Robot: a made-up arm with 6 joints.
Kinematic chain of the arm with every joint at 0, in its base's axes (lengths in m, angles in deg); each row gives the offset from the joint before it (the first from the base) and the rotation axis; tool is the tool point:
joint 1: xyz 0 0 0.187 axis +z
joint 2: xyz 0 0 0 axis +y
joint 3: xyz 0 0 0.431 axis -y
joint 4: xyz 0 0 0 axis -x
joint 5: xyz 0.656 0 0 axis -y
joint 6: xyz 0 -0.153 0 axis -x
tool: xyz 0 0 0
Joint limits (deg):
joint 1: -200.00..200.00
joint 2: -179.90..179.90
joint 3: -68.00..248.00
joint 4: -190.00..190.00
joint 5: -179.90..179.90
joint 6: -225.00..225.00
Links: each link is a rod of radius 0.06 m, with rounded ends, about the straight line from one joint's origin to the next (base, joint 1, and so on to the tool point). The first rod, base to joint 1, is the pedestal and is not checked.
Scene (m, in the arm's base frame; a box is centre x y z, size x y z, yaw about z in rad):
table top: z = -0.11
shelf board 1: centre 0.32 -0.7 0.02 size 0.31 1 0.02 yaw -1.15
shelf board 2: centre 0.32 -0.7 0.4 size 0.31 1 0.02 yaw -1.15
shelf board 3: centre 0.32 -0.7 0.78 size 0.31 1 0.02 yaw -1.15
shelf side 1: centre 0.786 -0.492 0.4 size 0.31 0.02 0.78 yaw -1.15
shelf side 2: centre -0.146 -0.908 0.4 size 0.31 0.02 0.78 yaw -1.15
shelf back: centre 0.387 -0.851 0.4 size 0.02 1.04 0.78 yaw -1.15
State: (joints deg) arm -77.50 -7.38 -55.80 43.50 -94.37 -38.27
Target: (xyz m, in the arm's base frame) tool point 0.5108 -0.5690 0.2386
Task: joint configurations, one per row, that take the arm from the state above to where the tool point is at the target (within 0.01 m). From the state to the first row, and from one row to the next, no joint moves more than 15 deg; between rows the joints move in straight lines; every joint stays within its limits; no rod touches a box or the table.
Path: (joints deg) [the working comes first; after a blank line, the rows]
Joints at the target: -41.46 25.23 -15.99 54.81 -94.37 -38.27
Straight joint move there: clear.

1: -65.49 3.49 -42.53 47.27 -94.37 -38.27
2: -53.48 14.36 -29.26 51.04 -94.37 -38.27
3: -41.46 25.23 -15.99 54.81 -94.37 -38.27

